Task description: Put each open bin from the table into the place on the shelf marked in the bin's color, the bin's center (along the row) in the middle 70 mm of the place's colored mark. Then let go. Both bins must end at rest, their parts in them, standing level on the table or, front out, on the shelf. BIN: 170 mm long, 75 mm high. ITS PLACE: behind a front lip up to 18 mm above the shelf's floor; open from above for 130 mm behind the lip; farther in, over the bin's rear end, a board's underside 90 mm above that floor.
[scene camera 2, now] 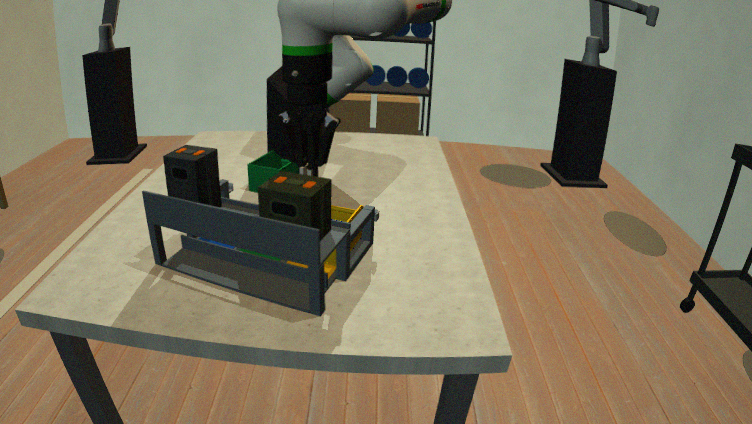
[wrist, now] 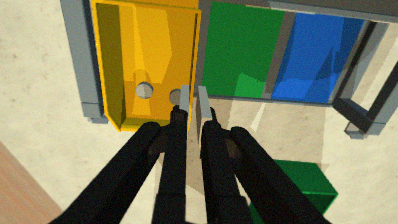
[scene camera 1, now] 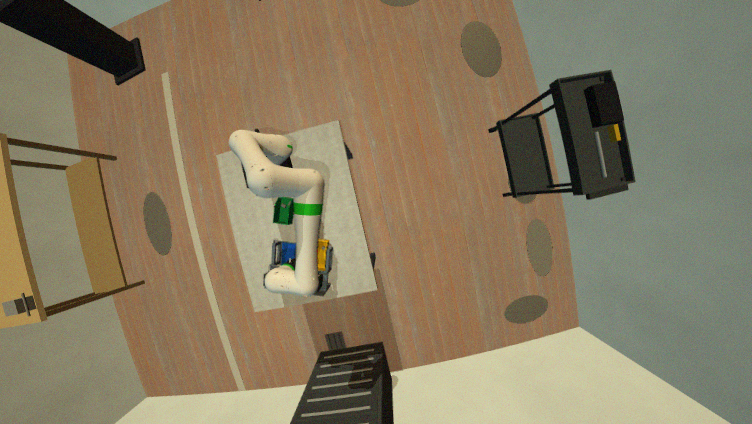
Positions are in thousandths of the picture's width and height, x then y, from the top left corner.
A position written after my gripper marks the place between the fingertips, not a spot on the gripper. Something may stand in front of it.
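My gripper (wrist: 484,435) is visible, together with a yellow bin (wrist: 408,225). Scene camera 2 gives a green bin (scene camera 2: 346,404).
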